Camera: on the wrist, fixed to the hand. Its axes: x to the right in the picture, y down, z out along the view.
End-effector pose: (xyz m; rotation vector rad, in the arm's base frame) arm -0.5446 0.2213 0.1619 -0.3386 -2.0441 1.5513
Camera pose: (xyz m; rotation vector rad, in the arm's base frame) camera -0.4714 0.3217 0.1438 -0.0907 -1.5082 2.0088
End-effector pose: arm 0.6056 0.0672 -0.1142 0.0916 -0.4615 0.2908
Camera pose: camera 0.6327 0.1185 -0.2256 0.6467 -0.3611 0.3824
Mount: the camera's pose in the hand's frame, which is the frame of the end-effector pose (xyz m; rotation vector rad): -0.0140 0.0385 -0.1187 0.5633 0.0059 -0.0329
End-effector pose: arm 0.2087 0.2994 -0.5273 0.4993 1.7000 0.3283
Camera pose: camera 0.0998 0.3327 -0.4744 0.8780 1.7986 -0.1853
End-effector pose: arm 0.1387 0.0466 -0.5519 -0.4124 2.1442 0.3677
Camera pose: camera 0.0440 0.0352 -0.4702 -0.1227 2.1308 -0.2586
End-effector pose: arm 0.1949 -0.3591 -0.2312 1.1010 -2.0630 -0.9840
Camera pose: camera 0.2766 -0.3712 -0.1366 1.4068 -2.3932 -0.4084
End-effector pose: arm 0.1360 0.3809 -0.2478 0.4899 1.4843 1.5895
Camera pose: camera 0.0384 0.3035 -0.2324 0.7681 1.9346 1.1306
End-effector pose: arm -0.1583 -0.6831 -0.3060 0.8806 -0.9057 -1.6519
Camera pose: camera -0.0345 -0.6946 -0.3238 1.2787 -1.3916 -1.4351
